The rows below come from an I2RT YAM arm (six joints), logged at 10 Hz.
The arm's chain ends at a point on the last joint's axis. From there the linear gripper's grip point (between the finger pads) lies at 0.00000 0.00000 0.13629 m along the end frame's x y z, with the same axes.
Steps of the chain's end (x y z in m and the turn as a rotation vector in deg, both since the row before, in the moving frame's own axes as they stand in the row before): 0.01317, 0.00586, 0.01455, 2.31, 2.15, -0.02; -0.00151, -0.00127, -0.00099, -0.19, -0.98, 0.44; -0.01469, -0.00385, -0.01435, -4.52, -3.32, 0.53; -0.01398, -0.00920, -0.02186, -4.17, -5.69, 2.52; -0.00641, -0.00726, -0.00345, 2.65, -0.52, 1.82; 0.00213, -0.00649, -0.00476, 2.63, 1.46, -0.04; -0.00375, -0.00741, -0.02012, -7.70, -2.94, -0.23; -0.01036, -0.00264, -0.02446, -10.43, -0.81, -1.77
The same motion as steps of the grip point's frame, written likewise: 0.01828, 0.00037, 0.01434, 2.31, 2.15, -0.02; -0.00384, -0.00083, -0.00101, -0.19, -0.98, 0.44; -0.02262, 0.00685, -0.01500, -4.52, -3.32, 0.53; -0.02769, 0.00039, -0.02289, -4.17, -5.69, 2.52; -0.00755, -0.01358, -0.00360, 2.65, -0.52, 1.82; 0.00560, -0.01274, -0.00495, 2.63, 1.46, -0.04; -0.01068, 0.01086, -0.02153, -7.70, -2.94, -0.23; -0.01189, 0.02206, -0.02673, -10.43, -0.81, -1.77
